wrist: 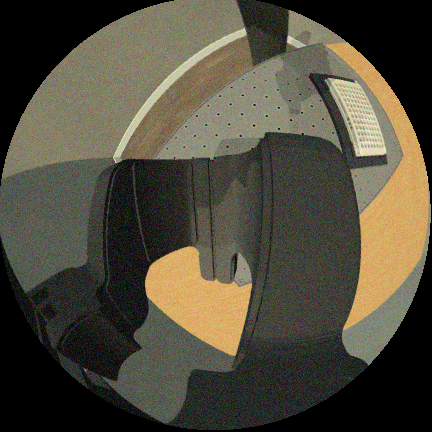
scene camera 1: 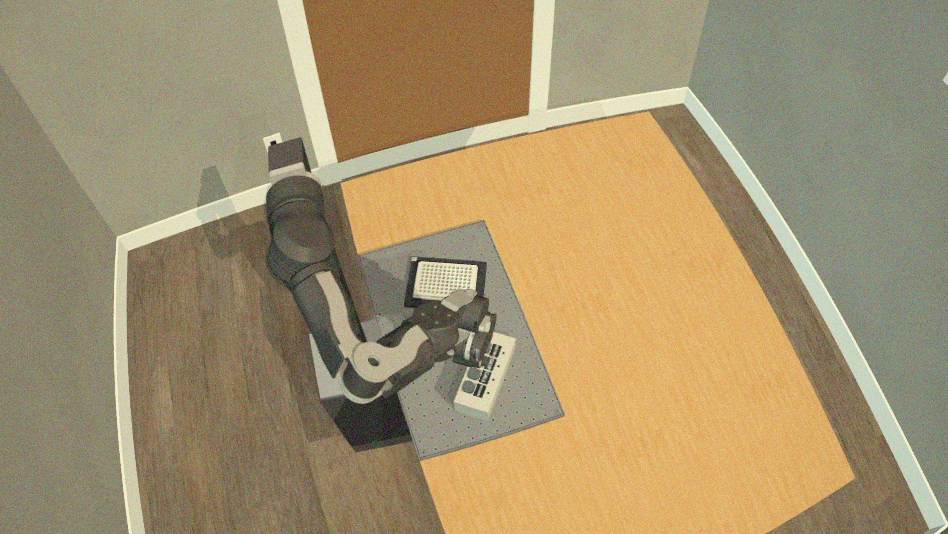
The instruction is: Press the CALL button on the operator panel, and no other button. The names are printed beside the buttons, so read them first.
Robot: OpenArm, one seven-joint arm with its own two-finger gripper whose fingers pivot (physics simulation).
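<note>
The cream operator panel (scene camera 1: 473, 401) lies slanted on the grey perforated plate in the scene view. Its grey round buttons stand in a row beside dark name labels, too small to read here. The CALL button (scene camera 1: 474, 373) is second from the lower end, just above the lowest button (scene camera 1: 469, 386). The upper buttons are partly hidden by my gripper. My gripper (scene camera 1: 478, 362) (wrist: 221, 221) is shut and empty, its fingertips together over the upper-middle part of the panel, close to CALL. Their height above it cannot be told. In the wrist view the fingers hide the buttons and names.
A white well plate (scene camera 1: 445, 279) (wrist: 359, 117) sits in a black tray (scene camera 1: 410, 291) (wrist: 370, 161) behind the panel, near my wrist. The grey perforated plate (scene camera 1: 457, 434) (wrist: 245, 110) lies on the wooden table top (scene camera 1: 636, 278) (wrist: 390, 235). My forearm reaches over the perforated plate's left side.
</note>
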